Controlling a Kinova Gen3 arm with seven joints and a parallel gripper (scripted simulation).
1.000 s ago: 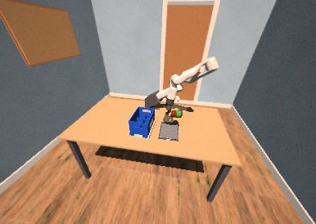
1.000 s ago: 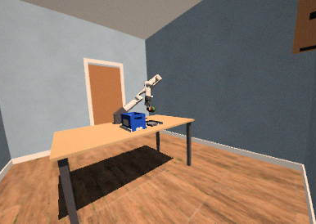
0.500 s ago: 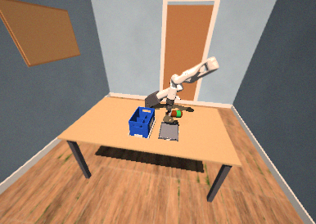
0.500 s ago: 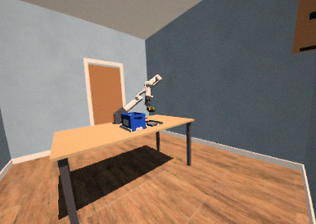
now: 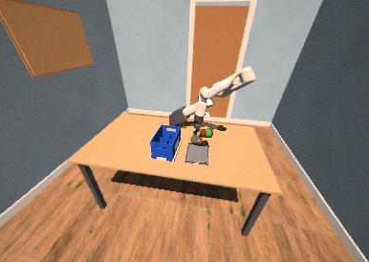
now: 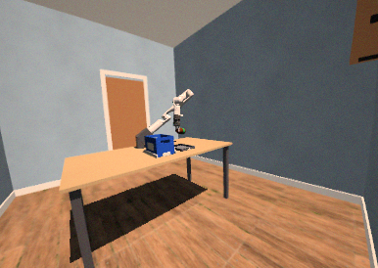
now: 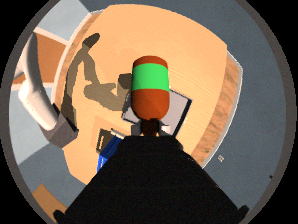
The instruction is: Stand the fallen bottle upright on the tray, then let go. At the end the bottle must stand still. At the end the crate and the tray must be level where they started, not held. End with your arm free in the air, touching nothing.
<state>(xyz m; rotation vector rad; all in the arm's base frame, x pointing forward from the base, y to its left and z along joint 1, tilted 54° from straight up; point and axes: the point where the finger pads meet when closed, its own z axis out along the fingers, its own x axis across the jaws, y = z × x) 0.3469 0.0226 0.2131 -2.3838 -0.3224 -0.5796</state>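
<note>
The bottle is 4 cm to the left of my hand, 2 cm behind it and 1 cm below it. From my hand the other things lie so: blue crate: 26 cm to the right, 12 cm below, 5 cm ahead; tray: 19 cm below, 3 cm ahead, 2 cm to the left.
</note>
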